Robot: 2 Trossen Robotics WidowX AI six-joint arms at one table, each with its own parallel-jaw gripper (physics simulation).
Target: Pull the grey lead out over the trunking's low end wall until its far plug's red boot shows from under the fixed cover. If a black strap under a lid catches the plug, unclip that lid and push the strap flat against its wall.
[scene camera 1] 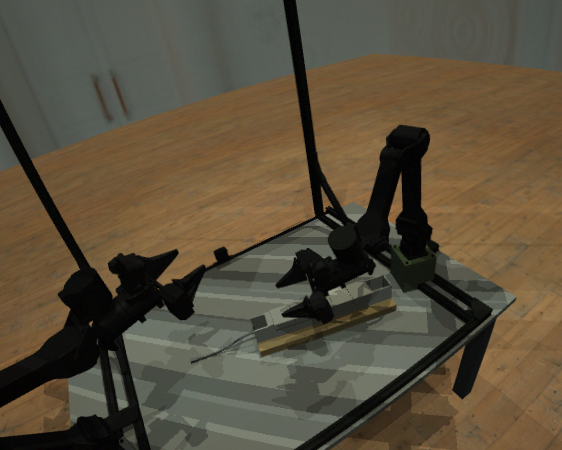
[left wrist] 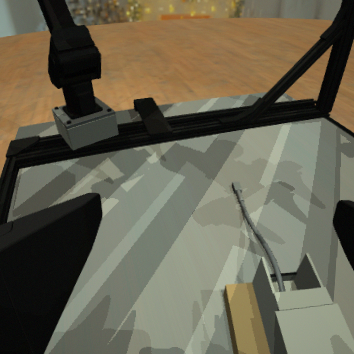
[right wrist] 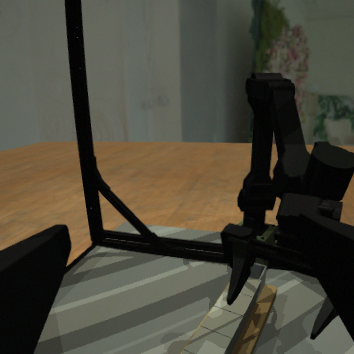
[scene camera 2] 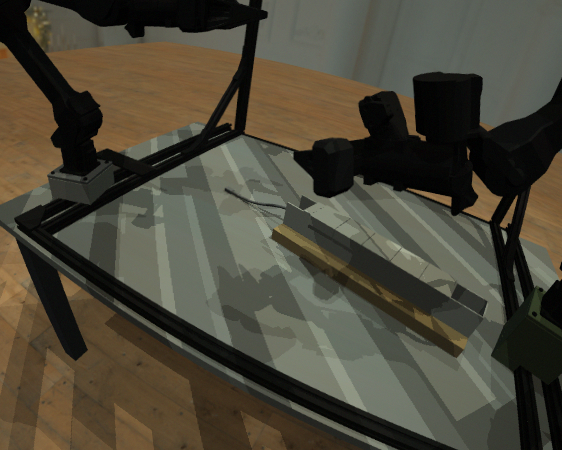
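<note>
The trunking (scene camera 1: 375,296) (scene camera 2: 380,262) (left wrist: 307,325) (right wrist: 222,320) is a long pale box with flat, seamed lids and open stretches at both ends. The grey lead (scene camera 1: 220,351) (scene camera 2: 256,202) (left wrist: 256,234) comes out over one end and lies on the table, its tip free. No red boot or black strap shows. My left gripper (scene camera 1: 281,300) (left wrist: 218,208) (right wrist: 267,319) is open and empty above the trunking; in the left wrist view the lead's exit lies nearer the right-hand finger. My right gripper (scene camera 1: 190,259) (right wrist: 184,230) is open and empty, raised away from the trunking and lead.
A wooden strip (scene camera 1: 327,331) (scene camera 2: 370,296) (left wrist: 247,320) (right wrist: 265,305) runs along the trunking's side. A green arm base (scene camera 1: 415,272) (scene camera 2: 530,335) stands near its far end from the lead. A grey arm base (scene camera 2: 82,185) (left wrist: 87,129) stands across the table. Black rails and posts border the table.
</note>
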